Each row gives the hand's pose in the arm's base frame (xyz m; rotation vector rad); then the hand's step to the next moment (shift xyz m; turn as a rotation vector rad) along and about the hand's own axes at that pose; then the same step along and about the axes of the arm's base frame.
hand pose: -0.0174 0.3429 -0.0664 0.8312 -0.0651 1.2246
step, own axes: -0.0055 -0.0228 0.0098 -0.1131 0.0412 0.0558
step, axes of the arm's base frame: 0.0209 -0.0123 -0.0076 -0.0562 -0.1199 0.0086
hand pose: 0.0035 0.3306 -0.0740 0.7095 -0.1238 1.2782
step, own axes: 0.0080 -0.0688 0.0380 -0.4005 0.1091 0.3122
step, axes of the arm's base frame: 0.0758 -0.0217 0.0049 -0.1322 -0.4912 0.1051
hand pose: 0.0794 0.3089 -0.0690 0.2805 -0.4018 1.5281
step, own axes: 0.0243 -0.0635 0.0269 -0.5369 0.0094 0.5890
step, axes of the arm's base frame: 0.0611 0.0087 0.0391 -0.0541 -0.7345 0.3048
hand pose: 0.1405 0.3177 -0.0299 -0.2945 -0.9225 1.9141
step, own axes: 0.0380 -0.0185 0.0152 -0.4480 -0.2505 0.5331
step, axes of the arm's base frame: -0.0157 0.0295 0.0300 0.1019 -0.5661 0.4656
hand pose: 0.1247 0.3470 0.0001 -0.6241 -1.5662 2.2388
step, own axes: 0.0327 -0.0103 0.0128 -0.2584 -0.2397 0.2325
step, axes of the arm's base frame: -0.0342 0.0099 0.0083 0.1009 -0.2350 0.3360
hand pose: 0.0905 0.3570 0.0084 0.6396 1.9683 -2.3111
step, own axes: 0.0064 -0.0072 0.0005 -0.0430 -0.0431 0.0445
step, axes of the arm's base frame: -0.0081 0.0024 0.0047 0.0142 -0.0440 0.0596
